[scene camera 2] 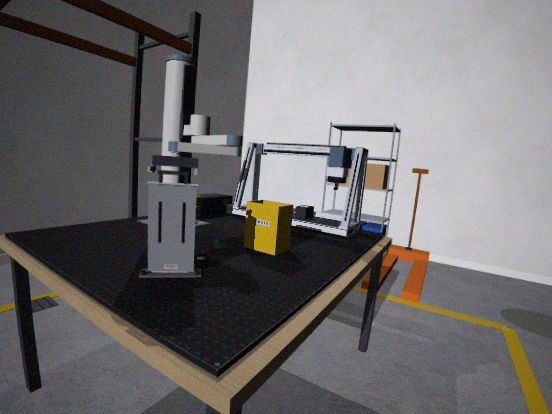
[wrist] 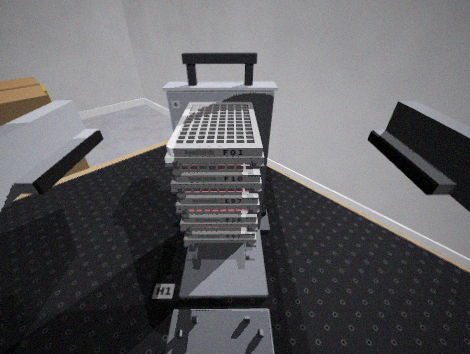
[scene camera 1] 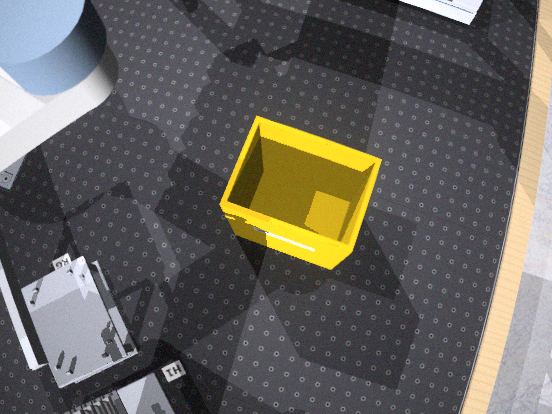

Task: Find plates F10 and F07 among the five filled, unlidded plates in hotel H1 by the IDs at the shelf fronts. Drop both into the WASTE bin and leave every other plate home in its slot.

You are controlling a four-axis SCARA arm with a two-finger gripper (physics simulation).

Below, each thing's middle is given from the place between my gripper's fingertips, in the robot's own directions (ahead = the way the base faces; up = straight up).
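The plate F01 (wrist: pixel 208 132) is 50 mm below my hand, 70 mm to the right of it and 100 mm ahead of it. I also see the plate E07 (wrist: pixel 232 198), which from my hand is 100 mm ahead, 70 mm to the right and 110 mm below. As for the plate E10 (wrist: pixel 225 217), it is 70 mm to the right of my hand, 100 mm ahead of it and 140 mm below it.
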